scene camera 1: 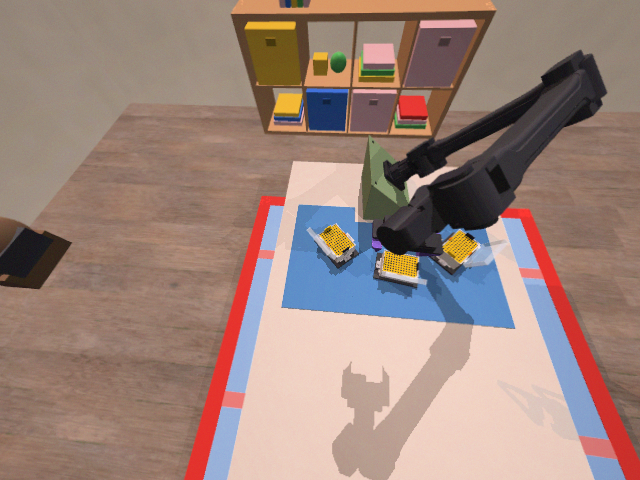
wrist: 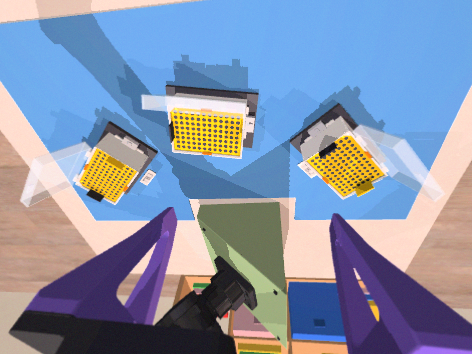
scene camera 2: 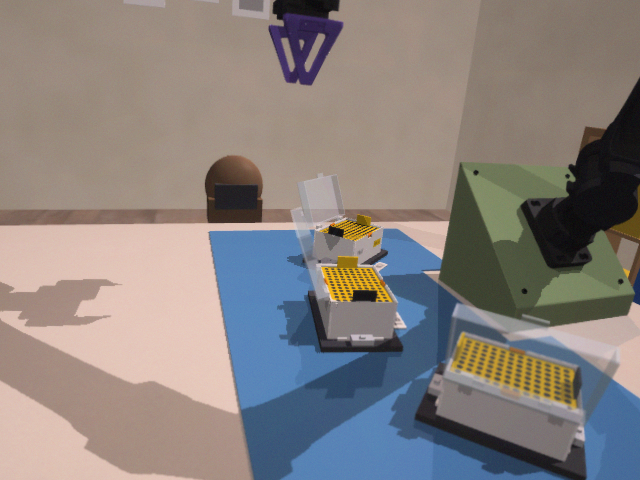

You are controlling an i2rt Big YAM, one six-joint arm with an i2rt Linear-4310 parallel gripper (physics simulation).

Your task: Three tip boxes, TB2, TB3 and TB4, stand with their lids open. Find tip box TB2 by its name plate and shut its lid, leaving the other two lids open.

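Where they show: gripper, fingertip midpoint: (wrist: 250, 216) (scene camera 2: 297, 83); arm's base, link origin: (scene camera 1: 392, 176) (wrist: 237, 279) (scene camera 2: 552, 234).
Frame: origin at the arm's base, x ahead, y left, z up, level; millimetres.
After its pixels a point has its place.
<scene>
Tip box TB2 (scene camera 1: 336, 240) {x 267, y -220, z -59 mm} (scene camera 2: 347, 240) (wrist: 346, 166) {x 267, y -221, z -60 mm} is the left box in scene camera 1, the far one in scene camera 2 and the right one in the wrist view. Its small name plate (wrist: 308, 169) {x 223, y -167, z -114 mm} is blurred. Its clear lid (scene camera 2: 321, 198) {x 306, y -281, z -12 mm} (wrist: 407, 160) {x 338, y -260, z 29 mm} stands open. TB4 (scene camera 1: 400, 264) {x 355, y 7, z -59 mm} (scene camera 2: 360, 312) (wrist: 207, 132) {x 354, y 6, z -59 mm}, in the middle, and TB3 (scene camera 1: 459, 248) {x 285, y 223, z -59 mm} (scene camera 2: 509, 397) (wrist: 108, 173) {x 285, y 219, z -59 mm}, near in scene camera 2, also have open clear lids. My gripper (scene camera 2: 299, 82) {x 426, y -81, z 193 mm} (wrist: 250, 216) {x 426, y -81, z 193 mm} is open and empty, high above the boxes; the wrist largely hides its purple fingers in scene camera 1.
The boxes stand on a blue mat (scene camera 1: 351, 297) {x 465, y -161, z -116 mm} (scene camera 2: 268, 382) {x 496, y 114, z -116 mm} (wrist: 320, 40) {x 456, y -175, z -116 mm}. A green wedge stand (scene camera 1: 376, 191) {x 131, y -84, z 63 mm} (scene camera 2: 485, 242) {x 131, y -7, z -12 mm} (wrist: 245, 220) {x 131, y -30, z -65 mm} carrying the arm's base is behind them. A wooden shelf unit (scene camera 1: 361, 6) stands farther back.
</scene>
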